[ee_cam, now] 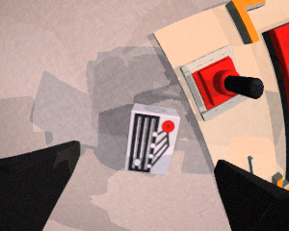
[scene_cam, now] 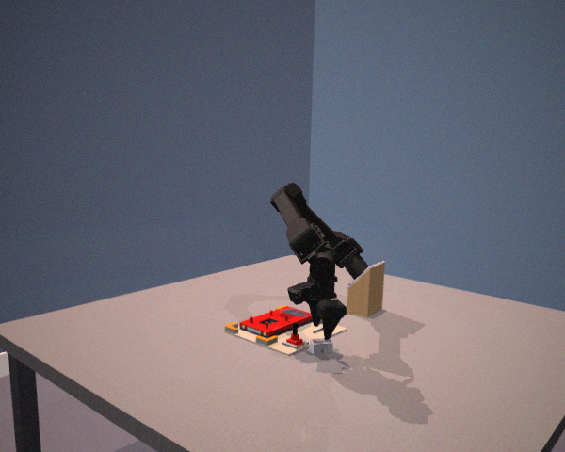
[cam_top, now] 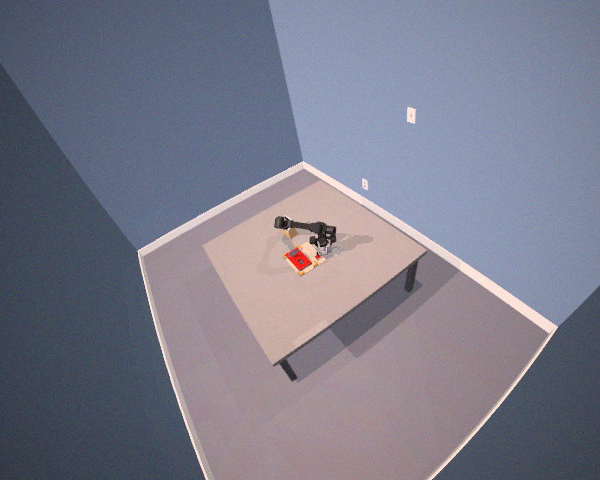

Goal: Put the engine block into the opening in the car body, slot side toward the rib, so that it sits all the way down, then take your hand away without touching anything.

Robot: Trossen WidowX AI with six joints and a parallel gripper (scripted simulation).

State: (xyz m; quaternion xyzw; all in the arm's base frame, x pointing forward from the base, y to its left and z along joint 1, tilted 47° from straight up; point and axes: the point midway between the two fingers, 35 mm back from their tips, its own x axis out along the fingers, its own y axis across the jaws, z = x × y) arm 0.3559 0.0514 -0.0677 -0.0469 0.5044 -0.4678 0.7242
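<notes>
The grey engine block lies 4 cm below my gripper tip.
</notes>
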